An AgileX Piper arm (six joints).
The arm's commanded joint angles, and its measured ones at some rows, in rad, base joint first. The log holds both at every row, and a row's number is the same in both.
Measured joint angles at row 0:
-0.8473, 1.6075, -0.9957, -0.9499, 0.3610, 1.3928
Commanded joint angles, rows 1 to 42:
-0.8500, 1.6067, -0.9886, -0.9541, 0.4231, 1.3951
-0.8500, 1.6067, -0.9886, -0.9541, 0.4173, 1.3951
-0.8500, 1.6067, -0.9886, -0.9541, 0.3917, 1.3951
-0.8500, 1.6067, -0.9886, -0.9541, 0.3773, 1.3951
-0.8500, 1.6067, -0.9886, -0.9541, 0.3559, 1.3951
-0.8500, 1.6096, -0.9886, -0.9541, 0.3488, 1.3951
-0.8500, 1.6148, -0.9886, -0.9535, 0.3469, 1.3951
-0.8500, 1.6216, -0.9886, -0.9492, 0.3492, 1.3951
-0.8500, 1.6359, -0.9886, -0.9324, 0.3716, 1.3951
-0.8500, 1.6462, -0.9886, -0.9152, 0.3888, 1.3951
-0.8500, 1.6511, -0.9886, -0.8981, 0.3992, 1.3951
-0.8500, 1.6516, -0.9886, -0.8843, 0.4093, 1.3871
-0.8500, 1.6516, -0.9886, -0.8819, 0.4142, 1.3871
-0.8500, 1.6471, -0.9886, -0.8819, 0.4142, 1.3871
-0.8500, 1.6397, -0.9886, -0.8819, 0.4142, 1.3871
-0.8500, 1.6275, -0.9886, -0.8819, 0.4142, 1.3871
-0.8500, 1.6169, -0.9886, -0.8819, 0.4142, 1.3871
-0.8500, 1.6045, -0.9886, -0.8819, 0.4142, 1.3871
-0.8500, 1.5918, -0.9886, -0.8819, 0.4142, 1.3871
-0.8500, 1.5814, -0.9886, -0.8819, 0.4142, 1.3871
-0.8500, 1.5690, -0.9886, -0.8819, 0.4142, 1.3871
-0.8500, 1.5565, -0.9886, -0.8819, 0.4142, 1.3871
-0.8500, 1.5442, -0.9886, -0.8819, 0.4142, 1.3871
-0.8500, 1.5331, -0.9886, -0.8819, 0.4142, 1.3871
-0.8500, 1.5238, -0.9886, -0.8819, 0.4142, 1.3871
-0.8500, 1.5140, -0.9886, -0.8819, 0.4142, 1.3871
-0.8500, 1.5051, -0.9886, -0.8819, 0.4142, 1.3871
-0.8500, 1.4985, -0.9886, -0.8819, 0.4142, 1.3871
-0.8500, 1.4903, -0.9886, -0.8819, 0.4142, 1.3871
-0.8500, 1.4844, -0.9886, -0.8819, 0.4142, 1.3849
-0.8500, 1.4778, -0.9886, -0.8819, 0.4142, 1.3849
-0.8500, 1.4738, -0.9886, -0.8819, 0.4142, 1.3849
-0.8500, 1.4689, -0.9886, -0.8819, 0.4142, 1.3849
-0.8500, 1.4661, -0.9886, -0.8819, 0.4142, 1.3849
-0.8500, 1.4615, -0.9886, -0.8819, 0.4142, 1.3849
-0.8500, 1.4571, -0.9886, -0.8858, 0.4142, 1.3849
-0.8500, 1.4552, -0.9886, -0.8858, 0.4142, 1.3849
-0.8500, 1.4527, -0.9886, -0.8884, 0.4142, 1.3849
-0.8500, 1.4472, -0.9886, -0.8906, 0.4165, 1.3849
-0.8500, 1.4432, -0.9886, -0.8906, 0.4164, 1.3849
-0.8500, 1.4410, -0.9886, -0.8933, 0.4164, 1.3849
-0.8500, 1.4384, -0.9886, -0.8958, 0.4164, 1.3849
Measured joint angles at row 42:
-0.8491, 1.4655, -0.9957, -0.8694, 0.3815, 1.3928
